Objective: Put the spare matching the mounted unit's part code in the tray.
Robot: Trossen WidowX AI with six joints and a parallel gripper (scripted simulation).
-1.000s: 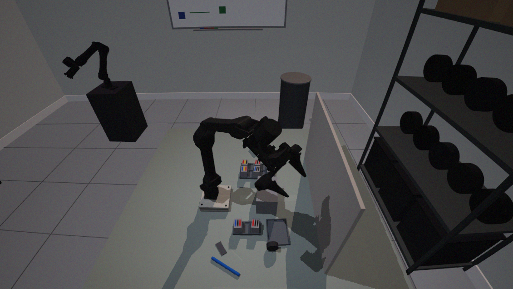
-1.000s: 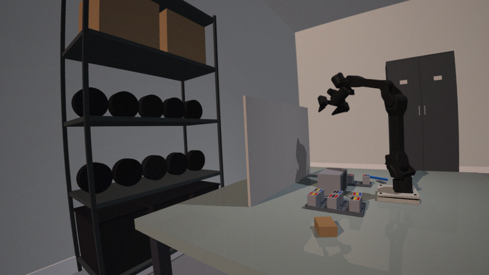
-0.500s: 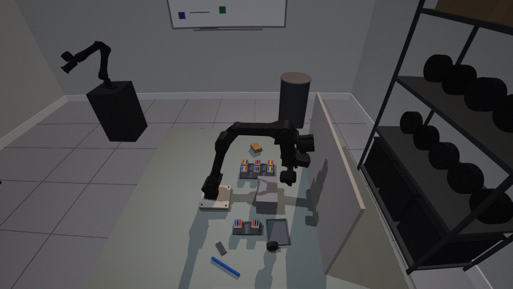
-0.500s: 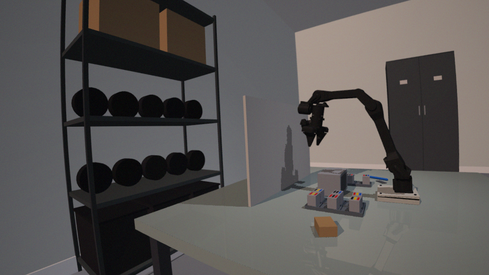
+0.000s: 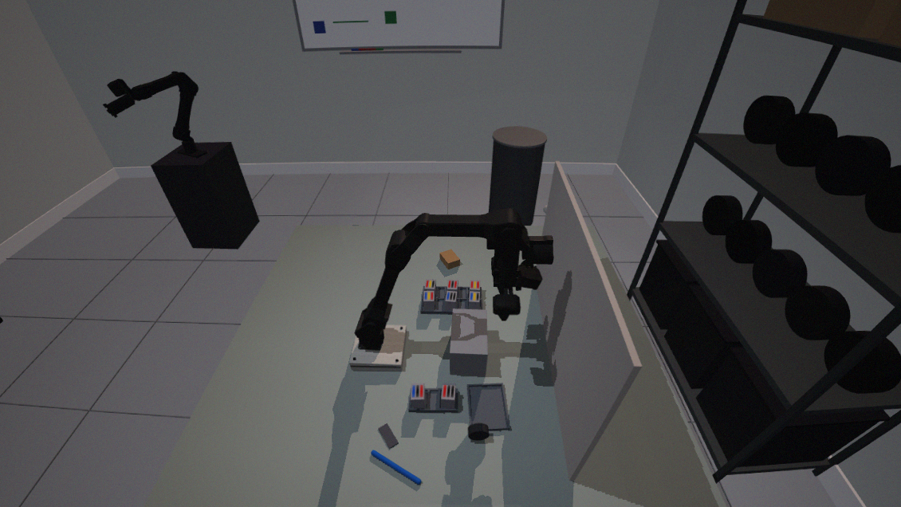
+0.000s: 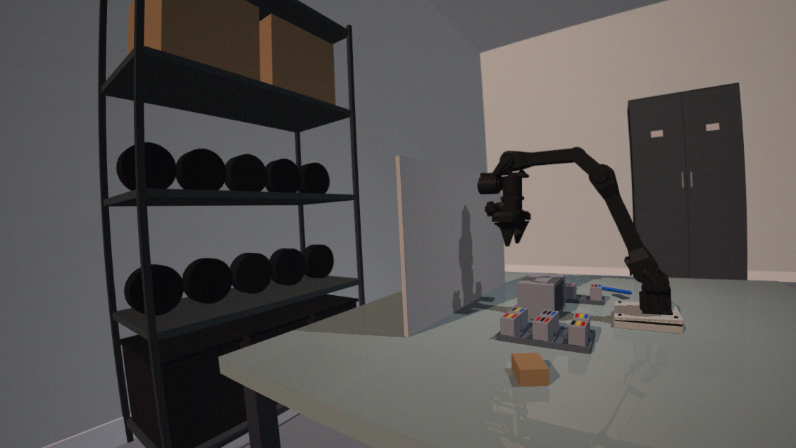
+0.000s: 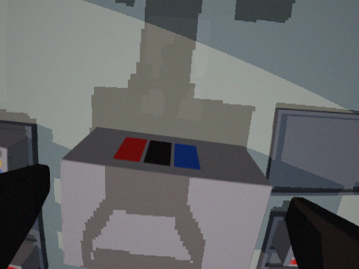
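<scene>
The low grey holder lies 190 mm below my gripper tip, 180 mm behind it and 160 mm to the right of it. The rest, counted from my gripper tip: dark tray 190 mm below, 170 mm to the right, 30 mm behind; then upright partition panel 160 mm ahead, 30 mm above; then grey mounted unit 150 mm below, 80 mm behind, 10 mm to the left.
</scene>
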